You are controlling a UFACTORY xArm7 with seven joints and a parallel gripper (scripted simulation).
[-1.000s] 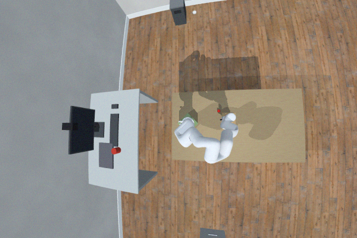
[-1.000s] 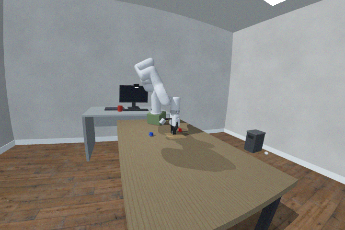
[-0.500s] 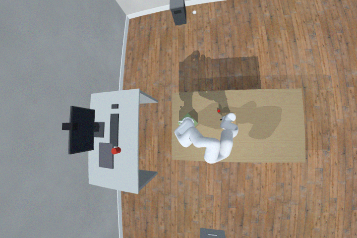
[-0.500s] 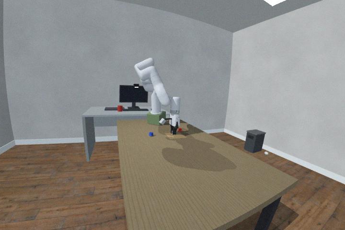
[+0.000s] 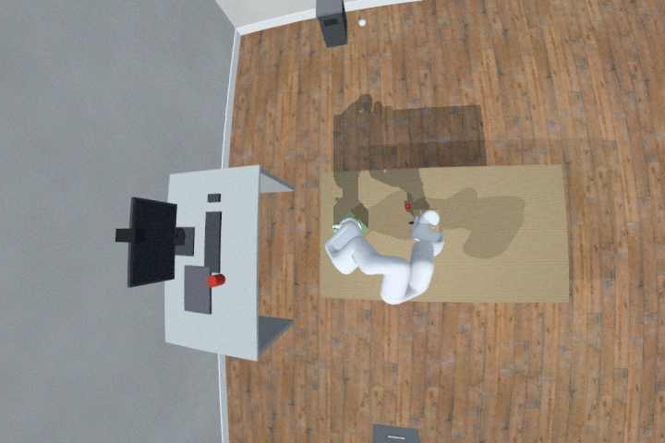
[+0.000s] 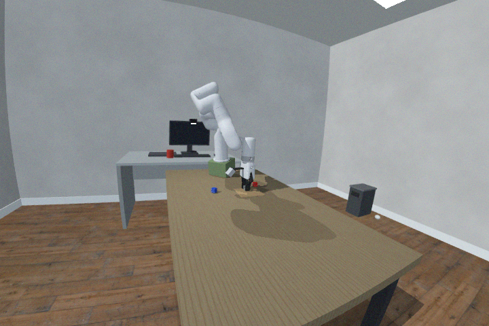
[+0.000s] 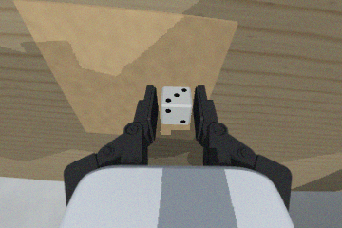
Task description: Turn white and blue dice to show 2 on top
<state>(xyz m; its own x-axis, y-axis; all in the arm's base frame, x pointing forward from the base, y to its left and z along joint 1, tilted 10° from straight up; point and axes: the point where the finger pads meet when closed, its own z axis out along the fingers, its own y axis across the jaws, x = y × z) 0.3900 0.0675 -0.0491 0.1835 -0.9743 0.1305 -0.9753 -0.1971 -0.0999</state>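
The white die is 10 mm below my hand. The rest, counted from my hand: red die (70 mm behind, 90 mm to the left, 10 mm below); tan mat (40 mm ahead, 10 mm to the left, 20 mm below); blue die (10 mm ahead, 190 mm to the right, 10 mm below).
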